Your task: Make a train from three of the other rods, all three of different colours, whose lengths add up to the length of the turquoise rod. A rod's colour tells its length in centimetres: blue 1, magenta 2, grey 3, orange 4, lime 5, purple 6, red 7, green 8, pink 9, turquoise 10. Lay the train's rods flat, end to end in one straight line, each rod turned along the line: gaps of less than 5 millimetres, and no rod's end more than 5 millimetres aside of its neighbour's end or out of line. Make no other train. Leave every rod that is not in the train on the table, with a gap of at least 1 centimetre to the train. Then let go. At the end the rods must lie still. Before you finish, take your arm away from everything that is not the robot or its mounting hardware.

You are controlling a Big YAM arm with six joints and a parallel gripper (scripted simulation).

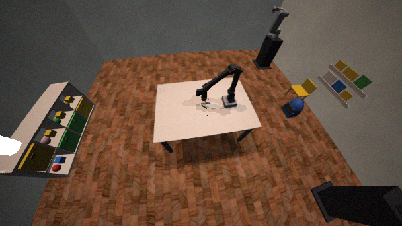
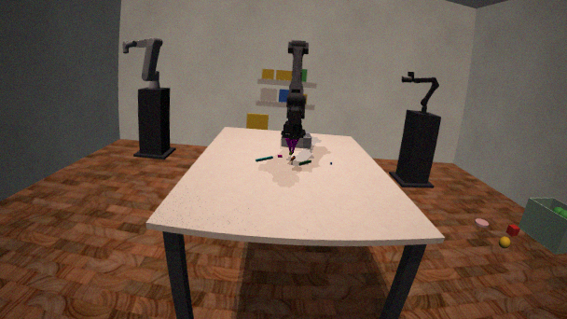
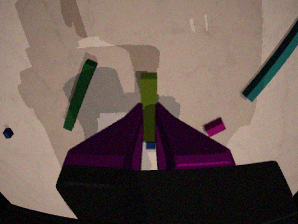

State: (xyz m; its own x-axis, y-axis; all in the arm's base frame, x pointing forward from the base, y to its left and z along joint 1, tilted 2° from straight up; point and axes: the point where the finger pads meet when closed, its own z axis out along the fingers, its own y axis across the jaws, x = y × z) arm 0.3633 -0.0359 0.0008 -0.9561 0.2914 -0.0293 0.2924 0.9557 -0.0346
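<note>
The orange rod lies 50 mm below my hand, 40 mm behind it and 10 mm to the left of it. The rest, counted from my hand: magenta rod 70 mm behind, 50 mm to the right, 50 mm below; lime rod 10 mm below; green rod 70 mm to the left, 50 mm below.
</note>
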